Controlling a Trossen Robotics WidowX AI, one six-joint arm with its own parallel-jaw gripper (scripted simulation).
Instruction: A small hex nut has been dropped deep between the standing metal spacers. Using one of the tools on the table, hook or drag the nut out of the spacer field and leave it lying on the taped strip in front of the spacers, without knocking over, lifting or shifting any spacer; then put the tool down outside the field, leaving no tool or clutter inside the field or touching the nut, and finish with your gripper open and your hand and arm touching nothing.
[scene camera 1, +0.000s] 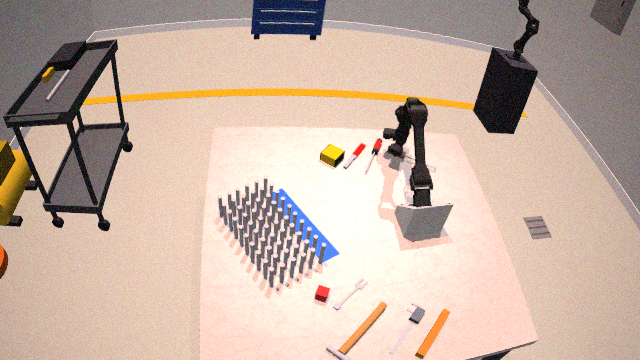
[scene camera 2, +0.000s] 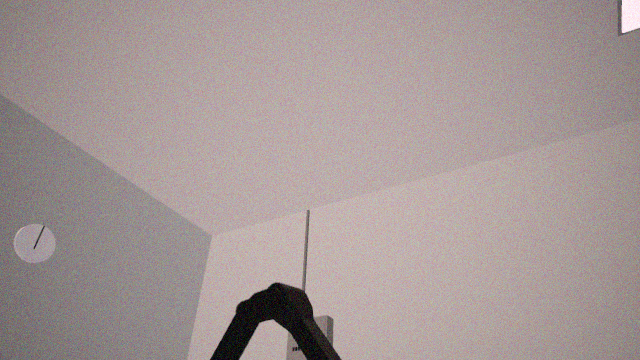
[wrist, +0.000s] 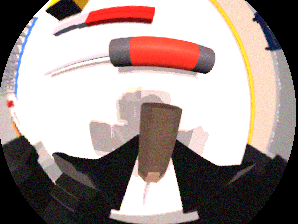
The gripper (wrist: 155, 139) is 10 cm from the lens. A red-handled screwdriver (wrist: 133, 51) is 8 cm from the lens.
